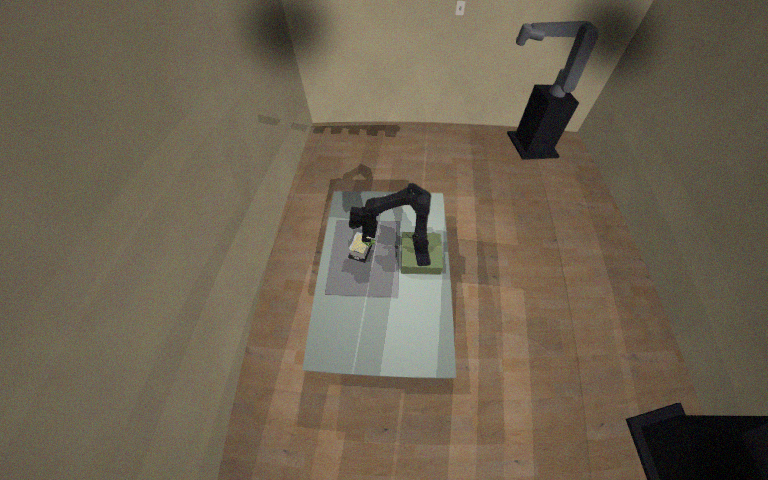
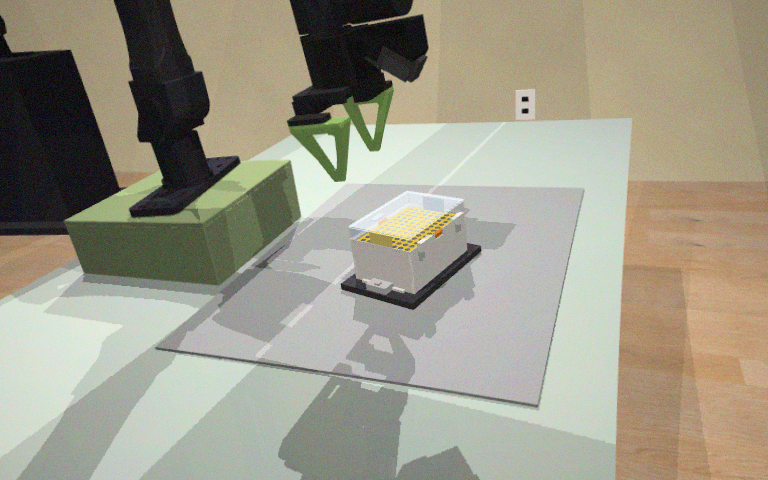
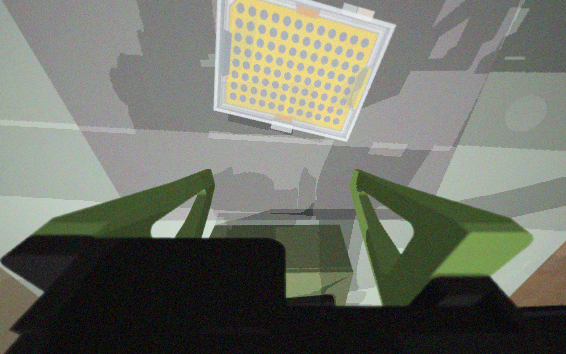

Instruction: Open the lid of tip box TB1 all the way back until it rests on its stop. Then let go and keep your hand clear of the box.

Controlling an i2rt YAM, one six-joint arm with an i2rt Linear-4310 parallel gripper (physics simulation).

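Places are measured from the arm's base along level axes (x left, y back, z up), in metres.
Pixels of known places: gripper, fingertip midpoint: [image 1: 369, 238] [image 2: 358, 165] [image 3: 282, 177]; arm's base, link origin: [image 1: 421, 249] [image 2: 191, 186].
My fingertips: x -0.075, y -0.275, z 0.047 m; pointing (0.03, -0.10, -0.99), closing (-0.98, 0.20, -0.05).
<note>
Ahead of a thing's pixels: the offset from my fingertips to its top centre. "spot": to the spot under its first point. Level surfaces: height alone.
Tip box TB1 @[dx -0.018, dy -0.058, dz -0.054 m] [image 1: 359, 246] [image 2: 385, 267] [image 3: 295, 65] is a pale box with a yellow tip rack inside, upright on a black base @[spot: dx -0.045, dy -0.103, dz -0.130 m] [image 2: 447, 279]. No label is readable. Its clear lid @[spot: dx +0.019, dy -0.097, dz -0.054 m] [image 2: 444, 199] [image 3: 300, 129] is down over the yellow rack. Small orange tabs show on two opposite sides. My gripper [image 1: 370, 240] [image 2: 356, 165] [image 3: 282, 177] is open and empty, its green fingers wide apart. It hangs above and to the side of the box, on the side toward the green block, with both fingertips higher than the lid and apart from it.
The box stands on a grey mat @[dz -0.132 m] [image 1: 346, 285] [image 2: 498, 350] on the pale table @[dz -0.135 m] [image 1: 419, 339] [image 2: 591, 283]. My arm stands on a green block [image 1: 421, 270] [image 2: 147, 251] [image 3: 310, 247] beside the mat. A black pedestal [image 1: 544, 121] [image 2: 50, 130] with another arm stands beyond the table.
</note>
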